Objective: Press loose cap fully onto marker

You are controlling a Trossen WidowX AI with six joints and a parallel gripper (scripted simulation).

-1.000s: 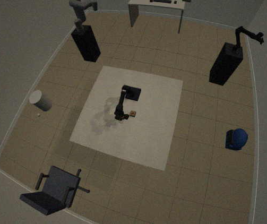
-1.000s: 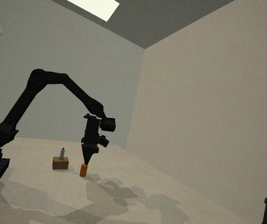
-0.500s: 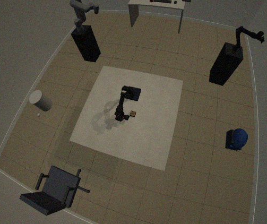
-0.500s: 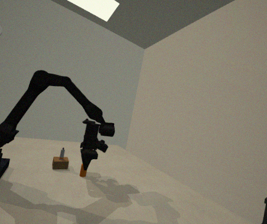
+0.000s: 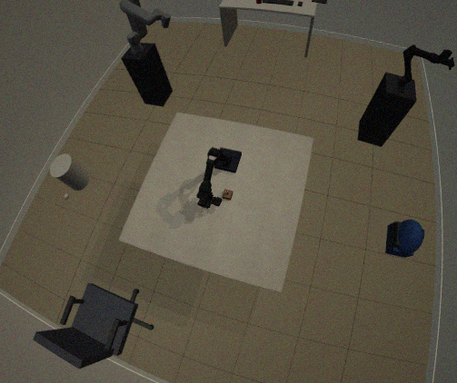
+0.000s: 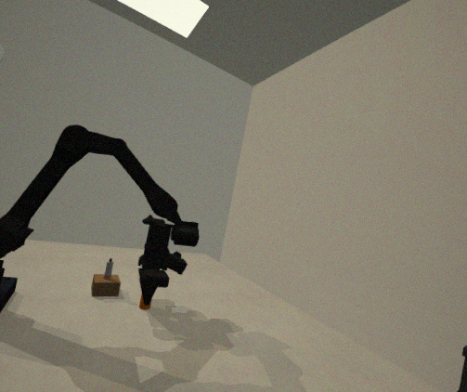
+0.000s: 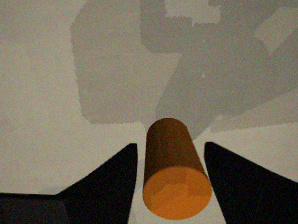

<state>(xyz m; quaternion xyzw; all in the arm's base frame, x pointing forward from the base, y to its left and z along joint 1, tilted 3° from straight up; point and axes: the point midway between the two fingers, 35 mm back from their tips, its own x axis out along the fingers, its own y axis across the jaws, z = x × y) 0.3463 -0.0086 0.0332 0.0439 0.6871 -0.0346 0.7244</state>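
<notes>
My gripper tip is 9 cm past the brown holder block and 10 cm to the right of it. Also, from my gripper tip: orange cap (1 cm above).
</notes>
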